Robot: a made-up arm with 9 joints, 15 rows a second.
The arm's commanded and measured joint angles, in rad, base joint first. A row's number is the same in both.
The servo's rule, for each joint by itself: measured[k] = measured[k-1] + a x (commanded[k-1-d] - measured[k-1]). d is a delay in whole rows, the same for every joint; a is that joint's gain. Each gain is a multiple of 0.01, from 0.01 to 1. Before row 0 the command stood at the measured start. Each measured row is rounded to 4 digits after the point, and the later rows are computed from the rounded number. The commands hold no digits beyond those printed.
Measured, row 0:
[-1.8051, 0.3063, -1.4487, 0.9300, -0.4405, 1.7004, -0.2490, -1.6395, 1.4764]
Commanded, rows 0 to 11:
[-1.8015, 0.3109, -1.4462, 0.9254, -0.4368, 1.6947, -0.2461, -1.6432, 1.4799]
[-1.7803, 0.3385, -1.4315, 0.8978, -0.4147, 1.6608, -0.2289, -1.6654, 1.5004]
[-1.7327, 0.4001, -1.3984, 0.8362, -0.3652, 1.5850, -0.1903, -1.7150, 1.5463]
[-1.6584, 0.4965, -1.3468, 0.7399, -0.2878, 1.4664, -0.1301, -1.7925, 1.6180]
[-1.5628, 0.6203, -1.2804, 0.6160, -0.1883, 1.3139, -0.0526, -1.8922, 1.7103]
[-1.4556, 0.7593, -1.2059, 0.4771, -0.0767, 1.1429, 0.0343, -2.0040, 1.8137]
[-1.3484, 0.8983, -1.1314, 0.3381, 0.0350, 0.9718, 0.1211, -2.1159, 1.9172]
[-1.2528, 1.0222, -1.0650, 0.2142, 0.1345, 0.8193, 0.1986, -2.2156, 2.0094]
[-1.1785, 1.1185, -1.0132, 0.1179, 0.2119, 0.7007, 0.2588, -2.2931, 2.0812]
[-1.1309, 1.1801, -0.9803, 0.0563, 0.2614, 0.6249, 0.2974, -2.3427, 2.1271]
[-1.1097, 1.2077, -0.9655, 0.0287, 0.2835, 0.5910, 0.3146, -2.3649, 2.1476]
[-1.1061, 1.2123, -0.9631, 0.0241, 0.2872, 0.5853, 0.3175, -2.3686, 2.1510]
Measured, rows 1 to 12:
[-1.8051, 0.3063, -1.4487, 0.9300, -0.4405, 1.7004, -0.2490, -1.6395, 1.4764]
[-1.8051, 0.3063, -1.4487, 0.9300, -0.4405, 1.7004, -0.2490, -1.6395, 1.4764]
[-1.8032, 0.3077, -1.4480, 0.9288, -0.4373, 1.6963, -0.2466, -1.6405, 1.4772]
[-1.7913, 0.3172, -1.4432, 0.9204, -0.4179, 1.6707, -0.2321, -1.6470, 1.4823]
[-1.7608, 0.3429, -1.4302, 0.8977, -0.3726, 1.6090, -0.1978, -1.6647, 1.4964]
[-1.7076, 0.3905, -1.4060, 0.8551, -0.2997, 1.5063, -0.1423, -1.6979, 1.5232]
[-1.6323, 0.4617, -1.3696, 0.7905, -0.2039, 1.3678, -0.0687, -1.7484, 1.5644]
[-1.5404, 0.5540, -1.3221, 0.7059, -0.0945, 1.2059, 0.0158, -1.8149, 1.6192]
[-1.4406, 0.6607, -1.2668, 0.6066, 0.0169, 1.0373, 0.1021, -1.8932, 1.6848]
[-1.3429, 0.7728, -1.2083, 0.5007, 0.1180, 0.8803, 0.1812, -1.9770, 1.7562]
[-1.2574, 0.8800, -1.1517, 0.3973, 0.1988, 0.7510, 0.2448, -2.0592, 1.8277]
[-1.1916, 0.9730, -1.1020, 0.3052, 0.2526, 0.6602, 0.2879, -2.1329, 1.8936]
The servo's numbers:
d 2
a 0.52 0.31 0.29 0.27 0.86 0.72 0.82 0.26 0.22

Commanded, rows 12 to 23:
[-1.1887, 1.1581, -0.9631, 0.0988, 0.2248, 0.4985, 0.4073, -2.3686, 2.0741]
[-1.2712, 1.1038, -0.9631, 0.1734, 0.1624, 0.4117, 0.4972, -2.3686, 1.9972]
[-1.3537, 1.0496, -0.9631, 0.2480, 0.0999, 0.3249, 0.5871, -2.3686, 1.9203]
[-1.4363, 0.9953, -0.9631, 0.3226, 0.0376, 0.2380, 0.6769, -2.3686, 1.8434]
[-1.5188, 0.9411, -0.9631, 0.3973, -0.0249, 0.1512, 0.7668, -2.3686, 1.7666]
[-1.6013, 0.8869, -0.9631, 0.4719, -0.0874, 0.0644, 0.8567, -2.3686, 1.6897]
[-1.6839, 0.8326, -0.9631, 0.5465, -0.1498, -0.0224, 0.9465, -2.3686, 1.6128]
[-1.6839, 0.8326, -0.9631, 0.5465, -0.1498, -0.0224, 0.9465, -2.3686, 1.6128]
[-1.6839, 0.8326, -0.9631, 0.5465, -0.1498, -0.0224, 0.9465, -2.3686, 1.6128]
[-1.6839, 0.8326, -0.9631, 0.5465, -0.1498, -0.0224, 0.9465, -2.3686, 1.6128]
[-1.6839, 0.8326, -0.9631, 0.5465, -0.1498, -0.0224, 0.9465, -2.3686, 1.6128]
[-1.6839, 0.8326, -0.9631, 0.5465, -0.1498, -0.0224, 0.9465, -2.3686, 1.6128]
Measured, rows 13 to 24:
[-1.1490, 1.0458, -1.0624, 0.2305, 0.2792, 0.6104, 0.3098, -2.1932, 1.9495]
[-1.1267, 1.0974, -1.0336, 0.1748, 0.2861, 0.5923, 0.3161, -2.2388, 1.9938]
[-1.1589, 1.1162, -1.0132, 0.1543, 0.2334, 0.5248, 0.3909, -2.2725, 2.0115]
[-1.2173, 1.1124, -0.9987, 0.1595, 0.1723, 0.4434, 0.4781, -2.2975, 2.0084]
[-1.2882, 1.0929, -0.9884, 0.1834, 0.1100, 0.3581, 0.5675, -2.3160, 1.9890]
[-1.3652, 1.0626, -0.9811, 0.2210, 0.0477, 0.2716, 0.6572, -2.3297, 1.9570]
[-1.4451, 1.0249, -0.9759, 0.2686, -0.0147, 0.1849, 0.7471, -2.3398, 1.9151]
[-1.5263, 0.9821, -0.9722, 0.3235, -0.0772, 0.0981, 0.8370, -2.3473, 1.8655]
[-1.6083, 0.9358, -0.9696, 0.3837, -0.1396, 0.0113, 0.9268, -2.3528, 1.8099]
[-1.6476, 0.9038, -0.9677, 0.4277, -0.1484, -0.0130, 0.9430, -2.3569, 1.7665]
[-1.6665, 0.8817, -0.9664, 0.4598, -0.1496, -0.0198, 0.9459, -2.3599, 1.7327]
[-1.6755, 0.8665, -0.9654, 0.4832, -0.1498, -0.0217, 0.9464, -2.3622, 1.7063]

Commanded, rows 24 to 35:
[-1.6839, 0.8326, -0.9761, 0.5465, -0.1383, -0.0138, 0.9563, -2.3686, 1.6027]
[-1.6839, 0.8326, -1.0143, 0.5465, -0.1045, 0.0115, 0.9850, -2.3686, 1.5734]
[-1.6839, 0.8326, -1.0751, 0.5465, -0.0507, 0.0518, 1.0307, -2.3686, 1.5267]
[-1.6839, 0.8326, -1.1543, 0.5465, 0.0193, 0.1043, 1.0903, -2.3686, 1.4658]
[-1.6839, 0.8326, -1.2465, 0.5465, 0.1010, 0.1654, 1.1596, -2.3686, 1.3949]
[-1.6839, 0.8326, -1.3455, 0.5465, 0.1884, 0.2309, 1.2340, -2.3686, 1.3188]
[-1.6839, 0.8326, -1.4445, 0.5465, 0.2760, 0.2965, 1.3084, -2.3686, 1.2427]
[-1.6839, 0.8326, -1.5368, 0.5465, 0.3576, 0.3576, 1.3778, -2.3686, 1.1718]
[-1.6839, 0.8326, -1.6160, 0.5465, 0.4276, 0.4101, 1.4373, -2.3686, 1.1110]
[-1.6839, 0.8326, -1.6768, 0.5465, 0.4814, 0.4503, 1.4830, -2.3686, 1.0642]
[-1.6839, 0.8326, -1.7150, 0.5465, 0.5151, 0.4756, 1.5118, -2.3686, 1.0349]
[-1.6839, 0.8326, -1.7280, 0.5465, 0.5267, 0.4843, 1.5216, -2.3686, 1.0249]
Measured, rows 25 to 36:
[-1.6799, 0.8560, -0.9647, 0.5003, -0.1498, -0.0222, 0.9465, -2.3639, 1.6857]
[-1.6820, 0.8487, -0.9642, 0.5128, -0.1498, -0.0223, 0.9465, -2.3651, 1.6697]
[-1.6830, 0.8437, -0.9677, 0.5219, -0.1399, -0.0162, 0.9545, -2.3660, 1.6550]
[-1.6835, 0.8403, -0.9812, 0.5285, -0.1095, 0.0037, 0.9795, -2.3667, 1.6370]
[-1.6837, 0.8379, -1.0084, 0.5334, -0.0589, 0.0383, 1.0215, -2.3672, 1.6127]
[-1.6838, 0.8363, -1.0507, 0.5369, 0.0084, 0.0858, 1.0779, -2.3676, 1.5804]
[-1.6839, 0.8352, -1.1075, 0.5395, 0.0880, 0.1431, 1.1449, -2.3679, 1.5396]
[-1.6839, 0.8344, -1.1765, 0.5414, 0.1743, 0.2063, 1.2180, -2.3681, 1.4910]
[-1.6839, 0.8338, -1.2542, 0.5428, 0.2618, 0.2712, 1.2921, -2.3682, 1.4364]
[-1.6839, 0.8334, -1.3362, 0.5438, 0.3442, 0.3334, 1.3624, -2.3683, 1.3782]
[-1.6839, 0.8332, -1.4173, 0.5445, 0.4159, 0.3886, 1.4238, -2.3684, 1.3194]
[-1.6839, 0.8330, -1.4926, 0.5450, 0.4722, 0.4330, 1.4723, -2.3685, 1.2633]

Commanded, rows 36 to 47:
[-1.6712, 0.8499, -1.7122, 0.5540, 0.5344, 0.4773, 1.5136, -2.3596, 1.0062]
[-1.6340, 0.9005, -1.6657, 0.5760, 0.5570, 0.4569, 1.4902, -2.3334, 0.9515]
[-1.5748, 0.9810, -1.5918, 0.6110, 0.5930, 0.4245, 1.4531, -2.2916, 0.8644]
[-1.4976, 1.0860, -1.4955, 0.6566, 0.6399, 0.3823, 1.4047, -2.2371, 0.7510]
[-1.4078, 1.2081, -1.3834, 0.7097, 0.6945, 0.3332, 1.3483, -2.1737, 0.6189]
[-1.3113, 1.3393, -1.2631, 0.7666, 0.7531, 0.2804, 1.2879, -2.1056, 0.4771]
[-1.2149, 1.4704, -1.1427, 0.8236, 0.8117, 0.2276, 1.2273, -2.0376, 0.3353]
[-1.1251, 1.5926, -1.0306, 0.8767, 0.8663, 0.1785, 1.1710, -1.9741, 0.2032]
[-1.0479, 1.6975, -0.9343, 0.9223, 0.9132, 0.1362, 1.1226, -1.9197, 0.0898]
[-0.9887, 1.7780, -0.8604, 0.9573, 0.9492, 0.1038, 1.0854, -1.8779, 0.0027]
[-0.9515, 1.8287, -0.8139, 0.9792, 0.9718, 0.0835, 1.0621, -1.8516, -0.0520]
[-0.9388, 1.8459, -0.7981, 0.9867, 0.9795, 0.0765, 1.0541, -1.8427, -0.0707]
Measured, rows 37 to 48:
[-1.6839, 0.8329, -1.5571, 0.5454, 0.5091, 0.4637, 1.5047, -2.3685, 1.2131]
[-1.6839, 0.8328, -1.6067, 0.5457, 0.5242, 0.4785, 1.5186, -2.3685, 1.1717]
[-1.6773, 0.8381, -1.6373, 0.5479, 0.5330, 0.4776, 1.5145, -2.3662, 1.1353]
[-1.6548, 0.8574, -1.6455, 0.5555, 0.5536, 0.4627, 1.4946, -2.3577, 1.0949]
[-1.6132, 0.8957, -1.6299, 0.5705, 0.5875, 0.4352, 1.4606, -2.3405, 1.0442]
[-1.5531, 0.9547, -1.5909, 0.5937, 0.6326, 0.3971, 1.4148, -2.3136, 0.9797]
[-1.4775, 1.0333, -1.5307, 0.6250, 0.6858, 0.3511, 1.3603, -2.2772, 0.9003]
[-1.3911, 1.1282, -1.4531, 0.6632, 0.7437, 0.3002, 1.3009, -2.2326, 0.8072]
[-1.2995, 1.2343, -1.3631, 0.7065, 0.8022, 0.2479, 1.2405, -2.1819, 0.7034]
[-1.2088, 1.3454, -1.2667, 0.7525, 0.8573, 0.1979, 1.1835, -2.1279, 0.5934]
[-1.1251, 1.4546, -1.1703, 0.7983, 0.9054, 0.1535, 1.1336, -2.0738, 0.4826]
[-1.0542, 1.5549, -1.0804, 0.8412, 0.9431, 0.1177, 1.0941, -2.0229, 0.3770]

